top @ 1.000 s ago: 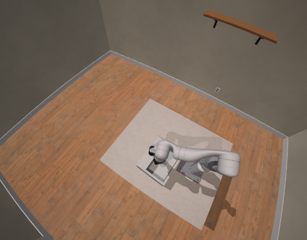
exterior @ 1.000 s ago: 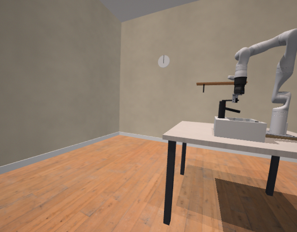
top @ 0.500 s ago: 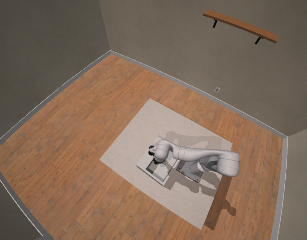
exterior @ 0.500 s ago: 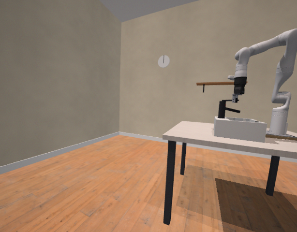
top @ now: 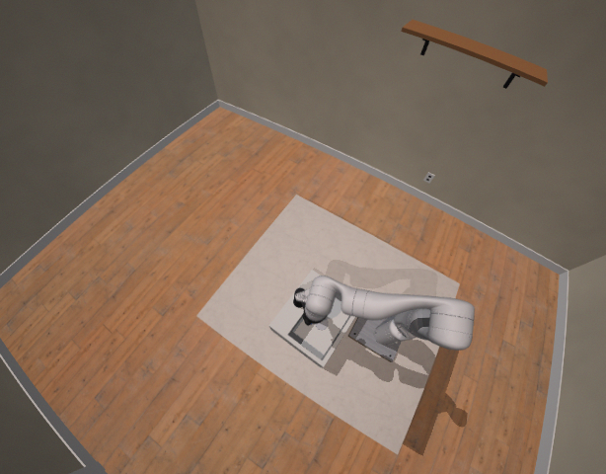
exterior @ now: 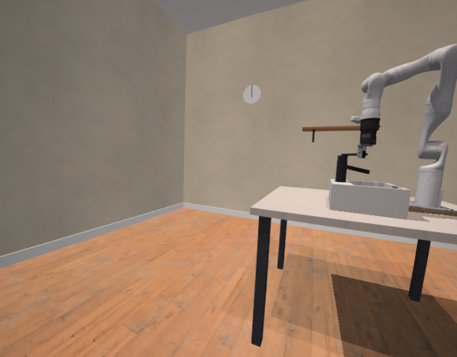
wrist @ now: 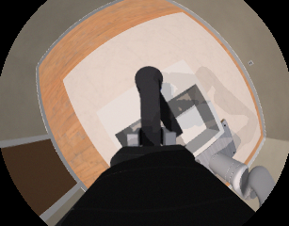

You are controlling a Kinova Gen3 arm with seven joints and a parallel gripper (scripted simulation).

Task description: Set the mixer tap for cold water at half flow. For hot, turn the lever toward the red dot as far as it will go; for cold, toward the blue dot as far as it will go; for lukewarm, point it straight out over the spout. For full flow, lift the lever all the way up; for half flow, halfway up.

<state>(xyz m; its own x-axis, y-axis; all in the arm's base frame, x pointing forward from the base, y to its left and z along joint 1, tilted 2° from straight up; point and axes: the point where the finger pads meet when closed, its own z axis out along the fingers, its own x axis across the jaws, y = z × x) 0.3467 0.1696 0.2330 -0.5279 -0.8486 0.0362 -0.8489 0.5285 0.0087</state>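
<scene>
My gripper is now 3 cm short of the lever and 2 cm to the left of it. The rest, counted from my hand: white sink basin: 4 cm behind, 4 cm to the right, 23 cm below.
</scene>
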